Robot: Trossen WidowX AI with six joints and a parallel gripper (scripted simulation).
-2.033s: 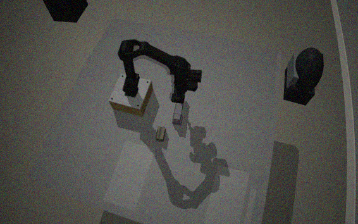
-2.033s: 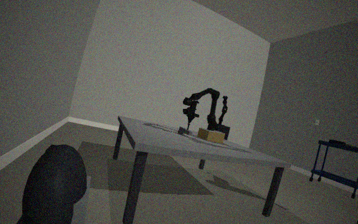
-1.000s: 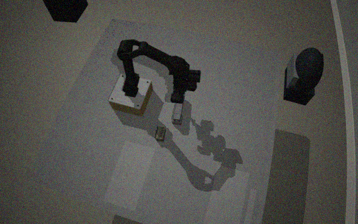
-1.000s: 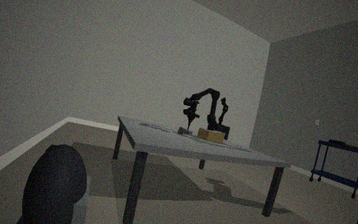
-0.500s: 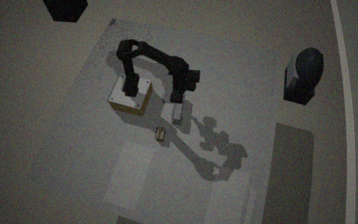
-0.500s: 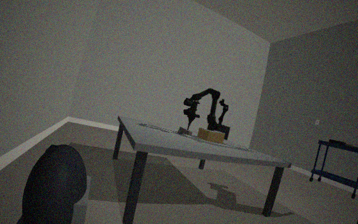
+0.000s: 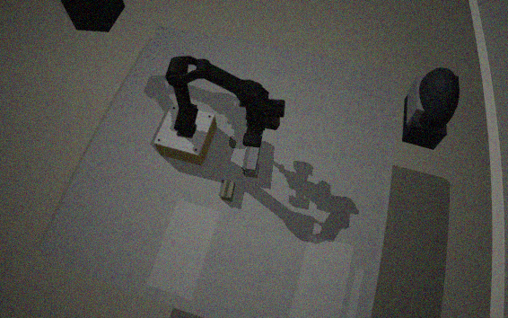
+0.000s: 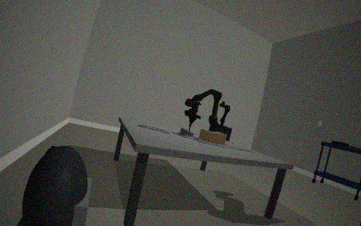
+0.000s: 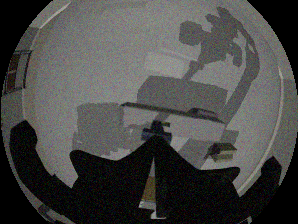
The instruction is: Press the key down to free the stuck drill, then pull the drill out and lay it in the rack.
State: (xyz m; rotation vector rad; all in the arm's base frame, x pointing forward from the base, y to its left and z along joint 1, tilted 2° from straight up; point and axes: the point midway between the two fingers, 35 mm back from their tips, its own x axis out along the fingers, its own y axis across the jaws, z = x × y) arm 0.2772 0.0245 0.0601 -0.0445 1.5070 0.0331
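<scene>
My gripper tip is now 7 cm above the drill and 6 cm to the left of it. From my gripper tip the other things lie so: rack (21 cm to the right, 10 cm below, 7 cm behind); then grey fixture (8 cm below, 4 cm to the right).
</scene>
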